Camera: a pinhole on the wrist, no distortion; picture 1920 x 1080 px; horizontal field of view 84.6 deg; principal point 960.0 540.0 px. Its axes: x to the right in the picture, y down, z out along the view. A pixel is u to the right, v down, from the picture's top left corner.
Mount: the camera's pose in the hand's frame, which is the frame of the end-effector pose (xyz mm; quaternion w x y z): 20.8 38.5 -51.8 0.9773 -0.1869 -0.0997 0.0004
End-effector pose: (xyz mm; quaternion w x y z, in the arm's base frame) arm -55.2 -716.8 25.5 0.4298 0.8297 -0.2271 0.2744
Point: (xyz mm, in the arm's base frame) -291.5 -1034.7 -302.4
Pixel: 353.5 342.7
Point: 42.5 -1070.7 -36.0
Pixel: 1358.5 267.4
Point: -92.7 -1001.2 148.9
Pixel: 1445.9 999.2
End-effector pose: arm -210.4 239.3 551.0 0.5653 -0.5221 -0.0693 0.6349
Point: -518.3 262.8 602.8
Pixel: 894.0 510.6
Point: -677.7 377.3 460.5
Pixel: 1285.2 766.1
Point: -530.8 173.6 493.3
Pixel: 817.2 966.3
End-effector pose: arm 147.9 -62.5 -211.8 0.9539 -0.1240 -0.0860 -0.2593
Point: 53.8 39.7 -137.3
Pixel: 333.7 42.0
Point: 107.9 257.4 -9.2
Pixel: 738.4 612.1
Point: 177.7 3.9 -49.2
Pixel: 1240.4 120.4
